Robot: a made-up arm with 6 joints.
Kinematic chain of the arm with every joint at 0, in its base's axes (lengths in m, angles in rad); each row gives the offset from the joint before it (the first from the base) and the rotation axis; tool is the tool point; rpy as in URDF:
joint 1: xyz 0 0 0.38 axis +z
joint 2: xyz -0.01 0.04 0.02 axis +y
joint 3: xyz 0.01 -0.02 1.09 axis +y
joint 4: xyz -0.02 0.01 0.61 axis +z
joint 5: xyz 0 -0.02 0.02 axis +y
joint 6: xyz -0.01 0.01 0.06 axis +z
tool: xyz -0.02 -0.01 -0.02 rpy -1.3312 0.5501 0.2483
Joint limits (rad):
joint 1: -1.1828..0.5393
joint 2: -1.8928..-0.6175
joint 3: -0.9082..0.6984
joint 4: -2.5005..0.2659
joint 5: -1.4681..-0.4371
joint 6: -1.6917..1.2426
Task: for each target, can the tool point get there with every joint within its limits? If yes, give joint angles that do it. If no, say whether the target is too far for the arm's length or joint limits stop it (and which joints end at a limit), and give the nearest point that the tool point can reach.
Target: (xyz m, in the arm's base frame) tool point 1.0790 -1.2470 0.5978
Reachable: no: joint limits stop it (at a limit: joint 1, joint 2, joint 3, joint 4, joint 5) | nearest point -0.5414 -0.3344 1.9090 | short by 2.275 m
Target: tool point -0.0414 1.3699 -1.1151
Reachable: no: too far | nearest point -0.4025 1.1711 -0.5698 | short by 0.684 m
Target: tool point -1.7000 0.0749 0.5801
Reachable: yes | joints 0.0023 -1.5885 0.3832 -1.3719 -0.9332 -0.5732
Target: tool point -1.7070 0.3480 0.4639
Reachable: yes | joints -0.1681 -1.5200 0.0492 -1.0674 -0.8076 0.3811
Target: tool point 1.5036 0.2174 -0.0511
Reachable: no: joint limits stop it (at a limit: joint 1, joint 2, joint 3, joint 5) | nearest point -0.3929 1.1352 -0.5256 | short by 2.160 m
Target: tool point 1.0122 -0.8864 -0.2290
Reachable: no: joint limits stop it (at a limit: joint 1, joint 2, joint 3) | nearest point -1.0252 -0.6174 -0.5282 | short by 2.077 m
